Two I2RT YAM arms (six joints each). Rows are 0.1 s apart.
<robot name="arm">
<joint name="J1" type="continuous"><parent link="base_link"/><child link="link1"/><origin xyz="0.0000 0.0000 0.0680" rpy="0.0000 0.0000 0.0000"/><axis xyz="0 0 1"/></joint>
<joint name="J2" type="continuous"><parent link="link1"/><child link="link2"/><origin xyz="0.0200 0.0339 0.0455" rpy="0.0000 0.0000 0.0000"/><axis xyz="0 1 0"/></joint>
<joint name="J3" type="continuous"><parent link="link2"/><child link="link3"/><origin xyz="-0.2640 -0.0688 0.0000" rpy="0.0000 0.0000 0.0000"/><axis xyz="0 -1 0"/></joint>
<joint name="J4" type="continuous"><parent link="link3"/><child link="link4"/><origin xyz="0.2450 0.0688 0.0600" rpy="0.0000 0.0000 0.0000"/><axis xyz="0 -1 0"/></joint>
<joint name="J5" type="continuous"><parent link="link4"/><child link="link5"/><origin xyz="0.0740 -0.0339 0.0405" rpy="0.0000 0.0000 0.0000"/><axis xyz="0 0 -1"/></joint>
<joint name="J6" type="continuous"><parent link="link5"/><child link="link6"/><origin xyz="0.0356 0.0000 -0.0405" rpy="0.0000 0.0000 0.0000"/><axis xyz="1 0 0"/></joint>
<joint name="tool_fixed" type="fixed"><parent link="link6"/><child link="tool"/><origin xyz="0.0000 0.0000 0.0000" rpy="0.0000 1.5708 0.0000"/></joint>
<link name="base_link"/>
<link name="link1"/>
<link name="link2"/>
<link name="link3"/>
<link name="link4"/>
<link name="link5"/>
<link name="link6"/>
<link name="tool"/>
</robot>
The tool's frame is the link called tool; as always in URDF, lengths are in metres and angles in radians. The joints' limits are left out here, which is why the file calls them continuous.
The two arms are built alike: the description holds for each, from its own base.
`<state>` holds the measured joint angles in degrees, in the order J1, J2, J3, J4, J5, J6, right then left.
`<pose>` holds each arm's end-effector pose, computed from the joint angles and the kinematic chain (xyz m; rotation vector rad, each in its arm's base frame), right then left.
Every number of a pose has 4 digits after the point. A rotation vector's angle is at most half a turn.
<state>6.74 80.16 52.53 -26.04 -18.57 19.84 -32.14 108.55 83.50 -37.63 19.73 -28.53</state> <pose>0.2803 0.0445 0.2264 0.1540 2.5335 0.5944 0.3329 -0.2233 0.2189 0.2067 2.7976 -0.7647</pose>
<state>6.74 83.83 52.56 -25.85 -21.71 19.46 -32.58 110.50 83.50 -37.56 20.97 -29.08</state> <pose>0.2868 0.0471 0.2102 0.1414 2.5921 0.6574 0.3336 -0.2283 0.2062 0.2056 2.8388 -0.7809</pose>
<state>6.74 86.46 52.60 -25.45 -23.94 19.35 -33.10 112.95 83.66 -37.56 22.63 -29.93</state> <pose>0.2912 0.0490 0.1987 0.1366 2.6280 0.7053 0.3343 -0.2343 0.1908 0.1987 2.8907 -0.8038</pose>
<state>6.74 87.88 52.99 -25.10 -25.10 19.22 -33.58 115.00 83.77 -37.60 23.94 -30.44</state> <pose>0.2948 0.0500 0.1944 0.1302 2.6383 0.7307 0.3341 -0.2392 0.1777 0.1969 2.9343 -0.8194</pose>
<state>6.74 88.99 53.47 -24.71 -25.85 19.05 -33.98 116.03 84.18 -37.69 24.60 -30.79</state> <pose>0.2984 0.0509 0.1919 0.1229 2.6411 0.7469 0.3340 -0.2430 0.1727 0.1986 2.9522 -0.8302</pose>
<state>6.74 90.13 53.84 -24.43 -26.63 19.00 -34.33 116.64 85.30 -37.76 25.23 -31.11</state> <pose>0.3014 0.0517 0.1885 0.1199 2.6483 0.7644 0.3356 -0.2475 0.1741 0.2048 2.9489 -0.8506</pose>
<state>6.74 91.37 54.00 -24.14 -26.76 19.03 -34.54 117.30 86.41 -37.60 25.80 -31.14</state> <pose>0.3039 0.0521 0.1834 0.1250 2.6616 0.7673 0.3380 -0.2515 0.1751 0.2155 2.9402 -0.8701</pose>
